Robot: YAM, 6 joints.
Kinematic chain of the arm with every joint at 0, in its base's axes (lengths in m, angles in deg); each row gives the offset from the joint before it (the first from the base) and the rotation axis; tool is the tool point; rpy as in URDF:
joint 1: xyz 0 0 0.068 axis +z
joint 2: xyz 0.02 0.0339 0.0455 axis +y
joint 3: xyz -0.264 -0.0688 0 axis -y
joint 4: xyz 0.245 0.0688 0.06 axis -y
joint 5: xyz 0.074 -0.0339 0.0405 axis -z
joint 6: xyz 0.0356 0 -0.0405 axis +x
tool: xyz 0 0 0 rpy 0 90 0
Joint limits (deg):
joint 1: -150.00..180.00
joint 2: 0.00..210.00
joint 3: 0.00..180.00
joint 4: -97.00..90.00
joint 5: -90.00..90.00
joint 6: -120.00..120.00
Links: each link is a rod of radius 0.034 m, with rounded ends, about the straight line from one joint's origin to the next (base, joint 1, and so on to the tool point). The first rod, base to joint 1, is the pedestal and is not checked.
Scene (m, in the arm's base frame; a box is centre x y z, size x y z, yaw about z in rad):
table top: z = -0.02
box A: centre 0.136 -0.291 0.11 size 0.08 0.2 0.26 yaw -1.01
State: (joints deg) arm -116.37 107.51 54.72 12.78 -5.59 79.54
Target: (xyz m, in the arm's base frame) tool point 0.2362 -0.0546 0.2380
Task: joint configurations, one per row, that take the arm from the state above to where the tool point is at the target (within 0.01 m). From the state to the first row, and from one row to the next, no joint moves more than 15 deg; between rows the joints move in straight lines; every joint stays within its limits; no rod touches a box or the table.
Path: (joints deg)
1: -101.73 93.54 59.28 17.35 -2.50 87.34
2: -87.10 79.57 63.83 21.91 0.59 95.14
3: -72.46 65.60 68.39 26.48 3.68 102.93
4: -57.82 51.63 72.95 31.04 6.77 110.73
5: -43.96 55.59 60.23 21.62 -2.96 100.33
6: -30.09 59.54 47.51 12.20 -12.68 89.94
7: -16.23 63.49 34.80 2.78 -22.41 79.54

